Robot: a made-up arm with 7 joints. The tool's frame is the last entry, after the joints.
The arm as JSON. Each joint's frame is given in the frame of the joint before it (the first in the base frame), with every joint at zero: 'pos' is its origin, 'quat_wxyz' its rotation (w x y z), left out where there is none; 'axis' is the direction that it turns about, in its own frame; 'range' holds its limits. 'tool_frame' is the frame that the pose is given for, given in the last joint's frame.
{
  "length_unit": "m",
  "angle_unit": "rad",
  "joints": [
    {
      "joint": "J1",
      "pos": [
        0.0,
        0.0,
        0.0
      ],
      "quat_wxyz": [
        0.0,
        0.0,
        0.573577,
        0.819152
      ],
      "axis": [
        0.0,
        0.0,
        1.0
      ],
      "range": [
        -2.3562,
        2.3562
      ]
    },
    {
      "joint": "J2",
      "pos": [
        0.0,
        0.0,
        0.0
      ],
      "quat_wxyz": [
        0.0,
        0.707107,
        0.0,
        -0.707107
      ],
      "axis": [
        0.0,
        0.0,
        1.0
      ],
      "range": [
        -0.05,
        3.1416
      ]
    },
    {
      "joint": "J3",
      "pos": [
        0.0,
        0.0,
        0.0
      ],
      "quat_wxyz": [
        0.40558,
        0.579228,
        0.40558,
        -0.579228
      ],
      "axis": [
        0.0,
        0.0,
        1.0
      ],
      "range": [
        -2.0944,
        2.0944
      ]
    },
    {
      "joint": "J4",
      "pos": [
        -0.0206,
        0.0,
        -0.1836
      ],
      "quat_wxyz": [
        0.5,
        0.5,
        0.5,
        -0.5
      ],
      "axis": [
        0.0,
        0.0,
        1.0
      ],
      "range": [
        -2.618,
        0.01
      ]
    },
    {
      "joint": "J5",
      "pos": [
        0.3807,
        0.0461,
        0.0
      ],
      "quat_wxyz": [
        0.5,
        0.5,
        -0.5,
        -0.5
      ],
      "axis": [
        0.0,
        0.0,
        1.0
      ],
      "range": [
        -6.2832,
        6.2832
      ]
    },
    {
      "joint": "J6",
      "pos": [
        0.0,
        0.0,
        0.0
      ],
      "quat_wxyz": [
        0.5,
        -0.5,
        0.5,
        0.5
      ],
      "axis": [
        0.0,
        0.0,
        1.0
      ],
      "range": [
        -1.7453,
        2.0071
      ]
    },
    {
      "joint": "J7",
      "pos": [
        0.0,
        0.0,
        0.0
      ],
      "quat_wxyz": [
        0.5,
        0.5,
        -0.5,
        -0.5
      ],
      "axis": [
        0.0,
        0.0,
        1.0
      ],
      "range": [
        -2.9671,
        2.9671
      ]
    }
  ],
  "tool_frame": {
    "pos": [
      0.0,
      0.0,
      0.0
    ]
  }
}
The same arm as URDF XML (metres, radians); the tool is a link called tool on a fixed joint. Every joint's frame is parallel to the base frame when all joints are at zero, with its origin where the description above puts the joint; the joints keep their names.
<robot name="arm">
  <joint name="tool_fixed" type="fixed">
    <parent link="link7"/>
    <child link="tool"/>
    <origin xyz="0.0000 0.0000 0.0000" rpy="0.0000 0.0000 0.0000"/>
  </joint>
  <joint name="J7" type="revolute">
    <parent link="link6"/>
    <child link="link7"/>
    <origin xyz="0.0000 0.0000 0.0000"/>
    <axis xyz="0 0 1"/>
    <limit lower="-2.9671" upper="2.9671"/>
  </joint>
  <joint name="J6" type="revolute">
    <parent link="link5"/>
    <child link="link6"/>
    <origin xyz="0.0000 0.0000 0.0000"/>
    <axis xyz="0 1 0"/>
    <limit lower="-1.7453" upper="2.0071"/>
  </joint>
  <joint name="J5" type="revolute">
    <parent link="link4"/>
    <child link="link5"/>
    <origin xyz="-0.0461 0.0000 -0.3807"/>
    <axis xyz="0 0 1"/>
    <limit lower="-6.2832" upper="6.2832"/>
  </joint>
  <joint name="J4" type="revolute">
    <parent link="link3"/>
    <child link="link4"/>
    <origin xyz="0.0206 0.0000 -0.1836"/>
    <axis xyz="0 1 0"/>
    <limit lower="-2.6180" upper="0.0100"/>
  </joint>
  <joint name="J3" type="revolute">
    <parent link="link2"/>
    <child link="link3"/>
    <origin xyz="0.0000 0.0000 0.0000"/>
    <axis xyz="0 0 1"/>
    <limit lower="-2.0944" upper="2.0944"/>
  </joint>
  <joint name="J2" type="revolute">
    <parent link="link1"/>
    <child link="link2"/>
    <origin xyz="0.0000 0.0000 0.0000"/>
    <axis xyz="1 0 0"/>
    <limit lower="-0.0500" upper="3.1416"/>
  </joint>
  <joint name="J1" type="revolute">
    <parent link="base"/>
    <child link="link1"/>
    <origin xyz="0.0000 0.0000 0.0000"/>
    <axis xyz="0 0.9397 0.342"/>
    <limit lower="-2.3562" upper="2.3562"/>
  </joint>
  <link name="base"/>
  <link name="link1"/>
  <link name="link2"/>
  <link name="link3"/>
  <link name="link4"/>
  <link name="link5"/>
  <link name="link6"/>
  <link name="link7"/>
  <link name="tool"/>
</robot>

